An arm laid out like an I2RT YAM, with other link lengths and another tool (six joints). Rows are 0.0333 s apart.
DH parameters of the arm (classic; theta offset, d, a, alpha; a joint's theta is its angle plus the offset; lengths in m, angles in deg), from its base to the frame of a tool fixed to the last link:
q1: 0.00 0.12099 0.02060 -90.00
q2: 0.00 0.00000 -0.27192 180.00
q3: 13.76 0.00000 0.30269 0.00
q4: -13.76 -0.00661 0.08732 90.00
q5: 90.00 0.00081 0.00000 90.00
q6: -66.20 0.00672 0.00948 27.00
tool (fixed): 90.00 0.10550 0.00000 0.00
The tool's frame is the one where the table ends.
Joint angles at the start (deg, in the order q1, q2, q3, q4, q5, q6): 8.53, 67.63, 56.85, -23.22, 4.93, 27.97
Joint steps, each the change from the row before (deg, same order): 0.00, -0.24, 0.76, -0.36, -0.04, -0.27; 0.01, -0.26, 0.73, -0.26, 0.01, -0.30; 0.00, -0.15, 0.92, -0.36, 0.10, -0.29; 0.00, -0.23, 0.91, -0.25, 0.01, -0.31; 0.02, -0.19, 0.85, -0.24, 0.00, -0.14; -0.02, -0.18, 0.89, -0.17, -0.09, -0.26; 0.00, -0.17, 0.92, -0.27, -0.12, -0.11; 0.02, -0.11, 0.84, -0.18, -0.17, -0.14; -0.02, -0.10, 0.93, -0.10, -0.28, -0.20; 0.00, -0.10, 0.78, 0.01, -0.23, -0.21
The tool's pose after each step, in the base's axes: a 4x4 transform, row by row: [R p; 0 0 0 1], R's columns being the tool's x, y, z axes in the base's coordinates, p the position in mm. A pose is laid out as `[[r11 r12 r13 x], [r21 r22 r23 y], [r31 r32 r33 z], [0 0 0 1]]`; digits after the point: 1 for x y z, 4 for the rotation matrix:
[[0.0431 -0.3991 0.9159 392.3], [-0.5915 0.7286 0.3453 79.4], [-0.8052 -0.5566 -0.2047 324.3], [0 0 0 1]]
[[0.0551 -0.3940 0.9175 391.6], [-0.5934 0.7260 0.3474 79.6], [-0.8030 -0.5636 -0.1938 331.3], [0 0 0 1]]
[[0.0659 -0.3877 0.9194 391.2], [-0.5961 0.7236 0.3479 79.6], [-0.8002 -0.5710 -0.1834 338.8], [0 0 0 1]]
[[0.0800 -0.3807 0.9212 390.4], [-0.5978 0.7212 0.3499 79.7], [-0.7977 -0.5787 -0.1699 347.1], [0 0 0 1]]
[[0.0920 -0.3738 0.9230 389.6], [-0.5977 0.7206 0.3514 79.8], [-0.7964 -0.5840 -0.1571 354.7], [0 0 0 1]]
[[0.1064 -0.3669 0.9241 388.8], [-0.5980 0.7189 0.3543 79.9], [-0.7944 -0.5903 -0.1430 362.7], [0 0 0 1]]
[[0.1192 -0.3606 0.9251 387.8], [-0.5966 0.7188 0.3570 80.0], [-0.7937 -0.5944 -0.1294 370.7], [0 0 0 1]]
[[0.1321 -0.3557 0.9252 386.9], [-0.5951 0.7180 0.3610 80.5], [-0.7927 -0.5983 -0.1168 377.9], [0 0 0 1]]
[[0.1480 -0.3501 0.9249 386.0], [-0.5931 0.7170 0.3663 80.8], [-0.7914 -0.6028 -0.1015 386.1], [0 0 0 1]]
[[0.1632 -0.3446 0.9245 385.1], [-0.5916 0.7157 0.3712 81.3], [-0.7895 -0.6075 -0.0870 393.3], [0 0 0 1]]

